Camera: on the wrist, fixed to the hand. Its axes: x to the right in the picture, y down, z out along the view.
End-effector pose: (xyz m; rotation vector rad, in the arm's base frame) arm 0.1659 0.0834 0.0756 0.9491 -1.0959 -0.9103
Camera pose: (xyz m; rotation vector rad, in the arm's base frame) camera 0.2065 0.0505 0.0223 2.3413 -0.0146 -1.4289
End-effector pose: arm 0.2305 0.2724 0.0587 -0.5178 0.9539 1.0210
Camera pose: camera 0.2661 0.2252 0.0131 -0.8346 0.8759 -0.6729
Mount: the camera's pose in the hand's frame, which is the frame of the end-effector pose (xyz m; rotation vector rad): 0.0233 -0.0558 -0.0438 0.4942 0.4801 -1.4717
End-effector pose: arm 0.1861 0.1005 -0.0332 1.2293 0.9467 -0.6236
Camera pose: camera 0.1399 0.1307 -0.0835 0.9224 2.1992 -1.8275
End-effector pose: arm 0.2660 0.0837 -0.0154 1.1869 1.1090 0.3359
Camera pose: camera 0.2231 0.1031 -0.0733 0.4054 2.2482 -0.8771
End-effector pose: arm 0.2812 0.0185 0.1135 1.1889 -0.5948 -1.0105
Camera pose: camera 0.3101 0.0164 0.0447 2.2995 0.6194 -1.7028
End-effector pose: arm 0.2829 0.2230 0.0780 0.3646 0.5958 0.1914
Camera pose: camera 0.2805 0.1904 0.0108 0.2719 1.2480 -1.3352
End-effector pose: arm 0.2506 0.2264 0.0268 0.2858 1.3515 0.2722
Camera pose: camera 0.2138 0.1845 -0.0228 -0.4380 1.7472 -1.2994
